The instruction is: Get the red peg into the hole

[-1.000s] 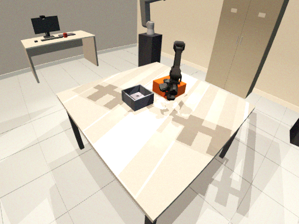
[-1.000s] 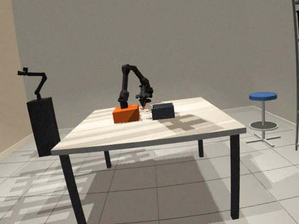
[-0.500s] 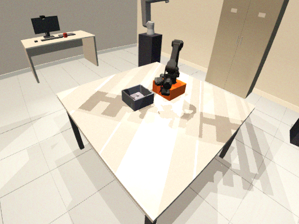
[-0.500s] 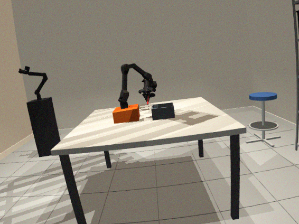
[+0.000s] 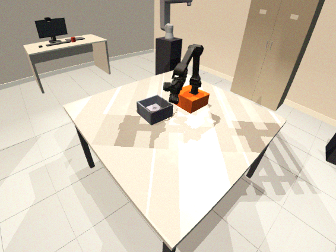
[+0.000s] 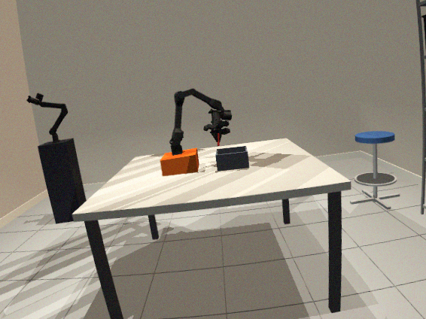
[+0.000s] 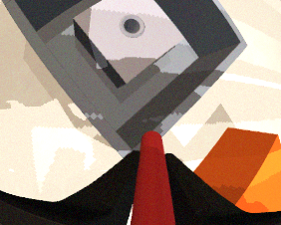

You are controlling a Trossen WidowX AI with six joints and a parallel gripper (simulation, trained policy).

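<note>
Now: gripper tip 60 mm short of the grey box, 100 mm to the left of it and 120 mm above it. Also, from my gripper tip: red peg (20 mm above).
</note>
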